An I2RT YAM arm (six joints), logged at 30 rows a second.
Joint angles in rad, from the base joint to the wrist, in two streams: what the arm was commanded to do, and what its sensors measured. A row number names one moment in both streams.
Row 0, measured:
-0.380, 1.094, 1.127, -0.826, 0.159, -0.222
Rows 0 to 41, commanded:
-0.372, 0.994, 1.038, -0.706, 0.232, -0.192
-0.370, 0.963, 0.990, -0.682, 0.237, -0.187
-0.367, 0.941, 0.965, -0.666, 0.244, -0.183
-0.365, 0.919, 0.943, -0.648, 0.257, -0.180
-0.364, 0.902, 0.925, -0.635, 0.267, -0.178
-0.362, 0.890, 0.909, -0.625, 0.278, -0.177
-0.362, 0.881, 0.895, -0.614, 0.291, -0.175
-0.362, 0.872, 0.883, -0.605, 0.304, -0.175
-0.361, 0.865, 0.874, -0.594, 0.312, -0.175
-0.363, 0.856, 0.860, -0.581, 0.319, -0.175
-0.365, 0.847, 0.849, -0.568, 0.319, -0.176
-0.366, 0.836, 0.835, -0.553, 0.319, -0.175
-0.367, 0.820, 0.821, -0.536, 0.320, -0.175
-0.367, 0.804, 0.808, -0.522, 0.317, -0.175
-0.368, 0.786, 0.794, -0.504, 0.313, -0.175
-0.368, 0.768, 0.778, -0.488, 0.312, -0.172
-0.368, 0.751, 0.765, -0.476, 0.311, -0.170
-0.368, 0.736, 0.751, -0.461, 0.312, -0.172
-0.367, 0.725, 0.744, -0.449, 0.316, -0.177
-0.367, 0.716, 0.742, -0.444, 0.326, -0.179
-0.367, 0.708, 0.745, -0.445, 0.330, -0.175
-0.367, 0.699, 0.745, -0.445, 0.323, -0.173
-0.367, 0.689, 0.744, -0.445, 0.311, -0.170
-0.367, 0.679, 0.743, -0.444, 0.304, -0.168
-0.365, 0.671, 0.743, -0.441, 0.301, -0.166
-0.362, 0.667, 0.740, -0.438, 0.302, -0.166
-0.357, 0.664, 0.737, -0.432, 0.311, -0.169
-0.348, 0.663, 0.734, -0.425, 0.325, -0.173
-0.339, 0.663, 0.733, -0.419, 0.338, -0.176
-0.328, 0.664, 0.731, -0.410, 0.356, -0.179
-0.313, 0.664, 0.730, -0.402, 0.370, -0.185
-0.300, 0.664, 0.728, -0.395, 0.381, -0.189
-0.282, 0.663, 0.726, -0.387, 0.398, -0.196
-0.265, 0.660, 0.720, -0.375, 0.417, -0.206
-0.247, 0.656, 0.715, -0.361, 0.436, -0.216
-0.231, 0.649, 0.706, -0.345, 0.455, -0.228
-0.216, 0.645, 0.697, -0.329, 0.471, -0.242
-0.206, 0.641, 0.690, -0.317, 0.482, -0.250
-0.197, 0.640, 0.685, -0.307, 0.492, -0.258
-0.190, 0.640, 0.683, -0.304, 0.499, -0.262
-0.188, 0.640, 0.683, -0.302, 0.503, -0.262
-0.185, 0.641, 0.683, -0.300, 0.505, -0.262
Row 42, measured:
-0.196, 0.651, 0.691, -0.348, 0.442, -0.238
